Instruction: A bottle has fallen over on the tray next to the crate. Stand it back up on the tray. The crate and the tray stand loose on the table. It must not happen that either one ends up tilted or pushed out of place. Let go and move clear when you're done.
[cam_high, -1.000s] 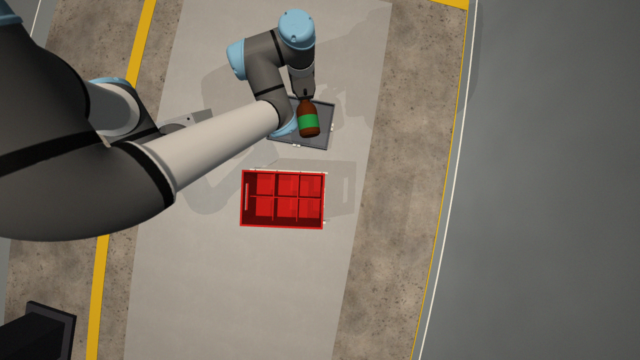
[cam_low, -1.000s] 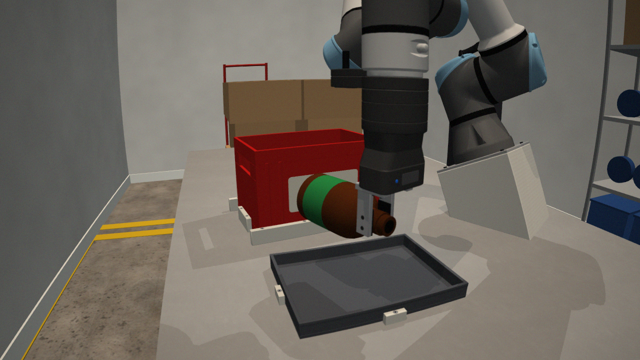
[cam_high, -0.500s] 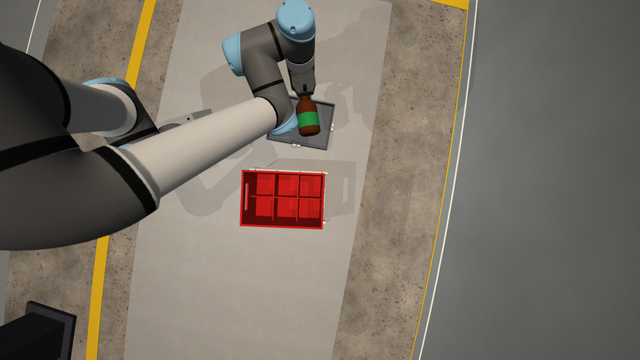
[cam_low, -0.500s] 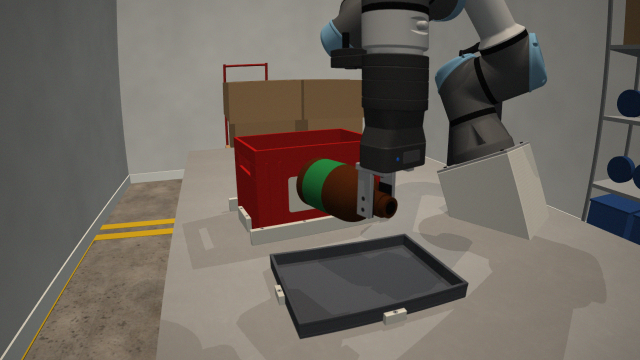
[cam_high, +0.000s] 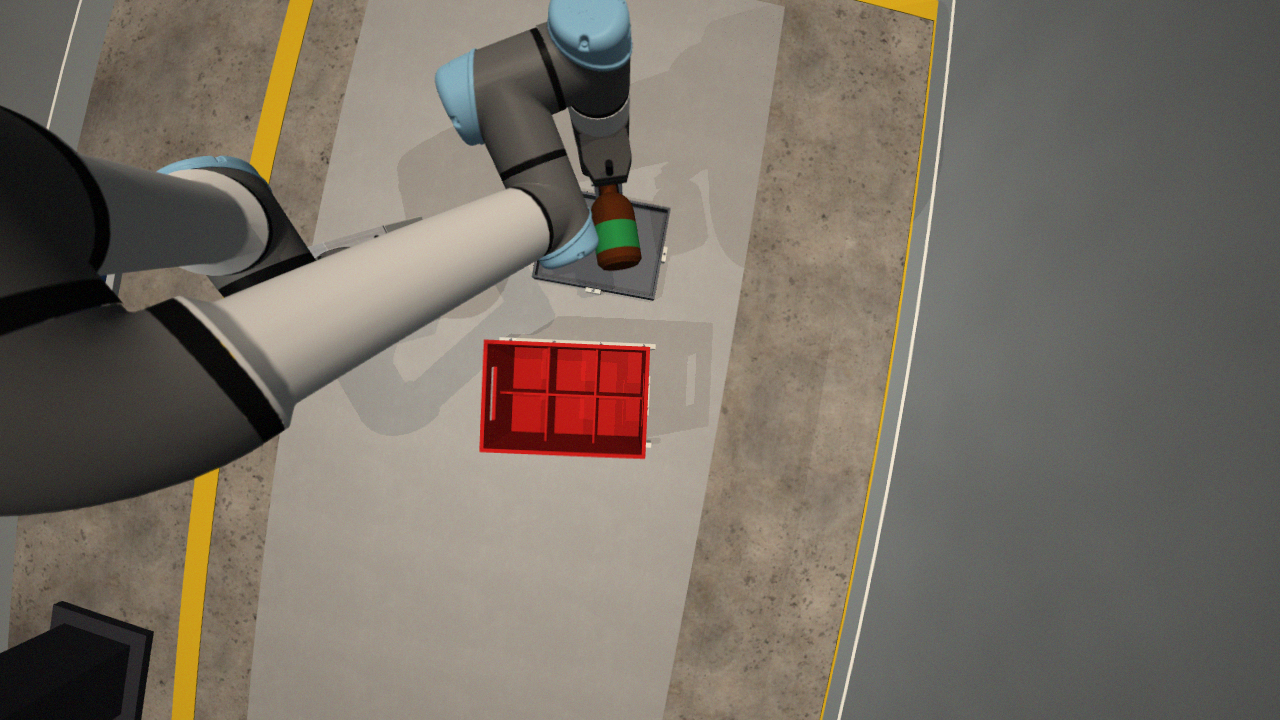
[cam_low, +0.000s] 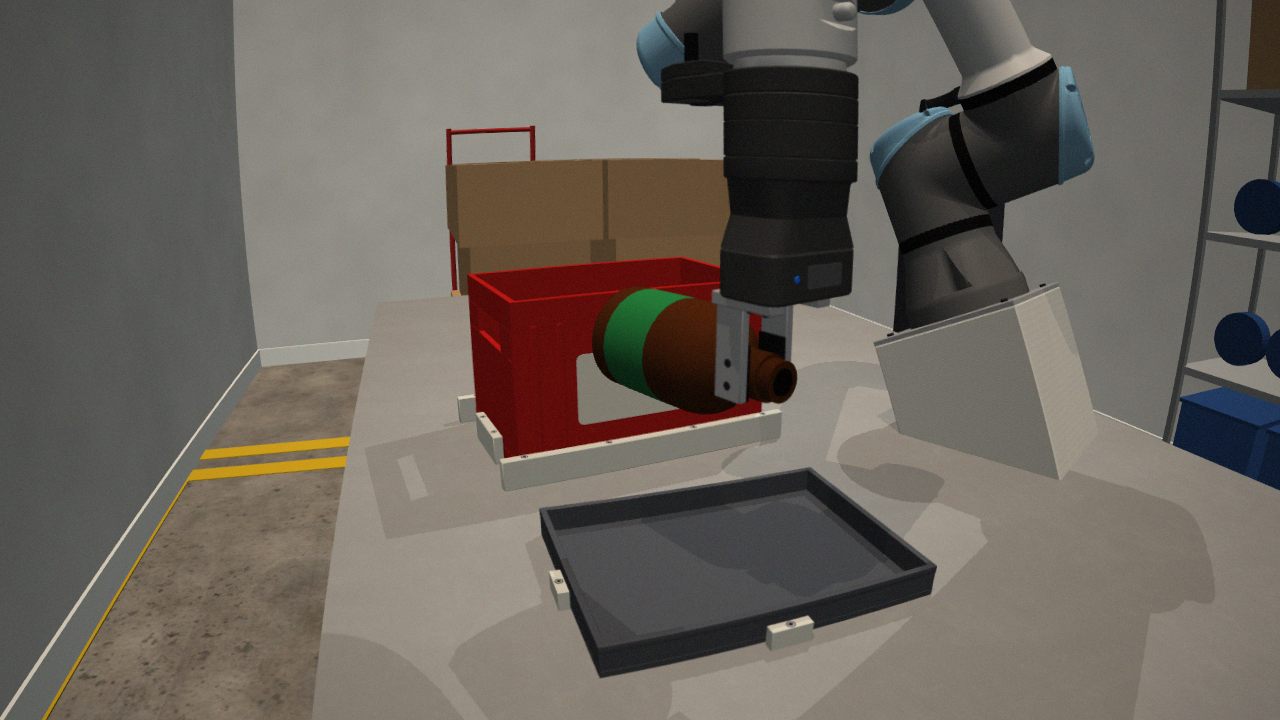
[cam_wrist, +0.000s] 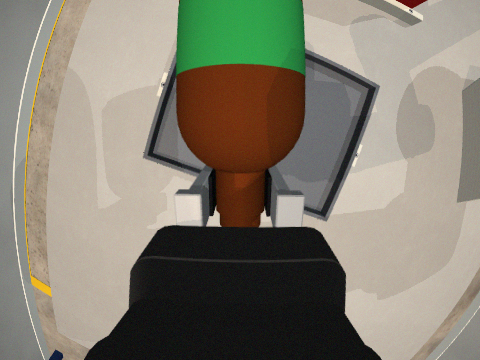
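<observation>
Now: hand 50 mm to the left of the bottle, 20 mm short of it and 10 mm above it. Also, from my hand: red crate 360 mm to the right, 90 mm below, 20 mm ahead; dark grey tray 160 mm below, 50 mm to the right, 10 mm behind.
</observation>
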